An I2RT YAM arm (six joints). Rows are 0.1 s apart.
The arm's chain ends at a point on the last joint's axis. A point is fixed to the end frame.
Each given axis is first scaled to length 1.
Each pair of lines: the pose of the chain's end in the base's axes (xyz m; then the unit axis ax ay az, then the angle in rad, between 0 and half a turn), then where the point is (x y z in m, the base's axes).
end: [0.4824 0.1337 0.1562 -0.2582 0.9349 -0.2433 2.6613]
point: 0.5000 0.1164 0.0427
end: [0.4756 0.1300 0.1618 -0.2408 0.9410 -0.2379 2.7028]
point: 0.4884 0.1132 0.0476
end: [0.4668 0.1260 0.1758 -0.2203 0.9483 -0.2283 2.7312]
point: 0.4760 0.1113 0.0610
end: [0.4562 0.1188 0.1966 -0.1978 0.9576 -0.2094 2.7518]
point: 0.4624 0.1087 0.0811
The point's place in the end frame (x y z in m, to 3 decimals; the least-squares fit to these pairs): 0.032 0.043 0.103
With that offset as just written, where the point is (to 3 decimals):
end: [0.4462 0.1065 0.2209 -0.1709 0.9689 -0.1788 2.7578]
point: 0.451 0.104 0.105
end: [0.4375 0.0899 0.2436 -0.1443 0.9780 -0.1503 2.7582]
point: 0.442 0.095 0.128
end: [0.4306 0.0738 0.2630 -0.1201 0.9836 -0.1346 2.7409]
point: 0.437 0.084 0.148
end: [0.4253 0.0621 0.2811 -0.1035 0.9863 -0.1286 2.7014]
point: 0.437 0.075 0.166
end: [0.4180 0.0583 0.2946 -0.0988 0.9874 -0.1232 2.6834]
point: 0.432 0.072 0.180
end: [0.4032 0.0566 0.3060 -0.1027 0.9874 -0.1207 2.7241]
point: 0.412 0.071 0.191
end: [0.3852 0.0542 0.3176 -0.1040 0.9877 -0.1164 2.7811]
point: 0.387 0.068 0.202
